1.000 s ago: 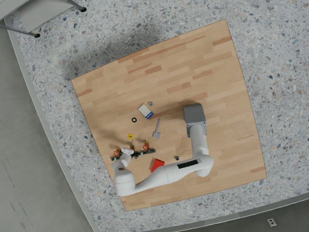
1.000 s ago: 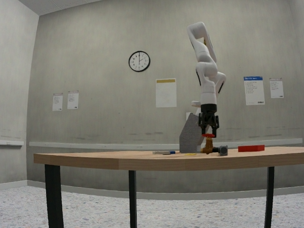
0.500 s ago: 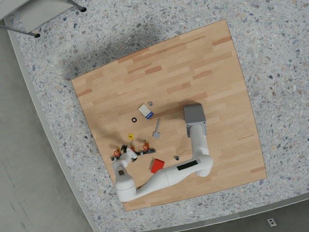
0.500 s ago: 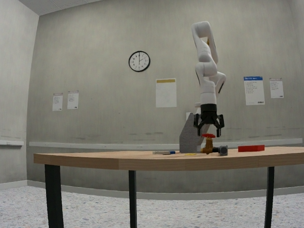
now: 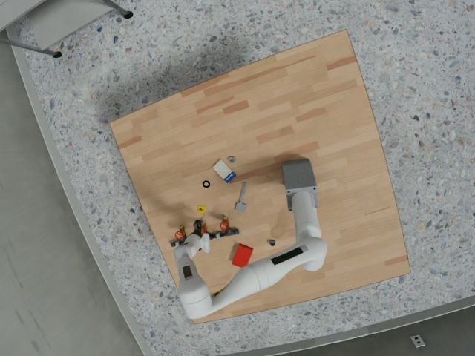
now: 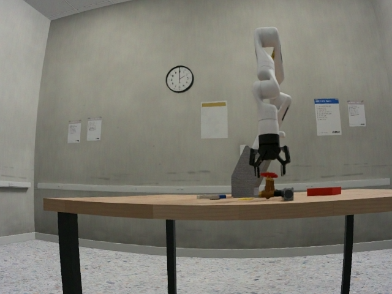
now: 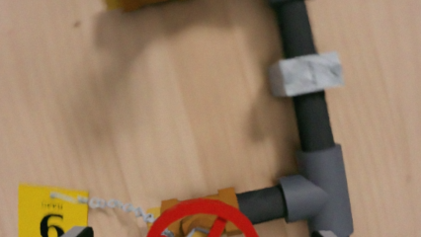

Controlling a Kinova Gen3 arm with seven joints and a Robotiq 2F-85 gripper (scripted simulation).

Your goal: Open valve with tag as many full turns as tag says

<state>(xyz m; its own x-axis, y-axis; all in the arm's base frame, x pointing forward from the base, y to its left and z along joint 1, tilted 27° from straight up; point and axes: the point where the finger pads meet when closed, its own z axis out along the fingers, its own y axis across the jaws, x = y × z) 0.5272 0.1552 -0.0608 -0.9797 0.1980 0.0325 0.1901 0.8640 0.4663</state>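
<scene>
Now: hand 90 mm to the left of the yellow tag, 80 mm above it and 10 mm past it. From my hand the other things lie so: red block 200 mm to the left, 160 mm behind, 70 mm below; grey scraper 230 mm behind, 100 mm to the right, 80 mm below; blue box 270 mm to the right, 170 mm behind, 70 mm below.
</scene>
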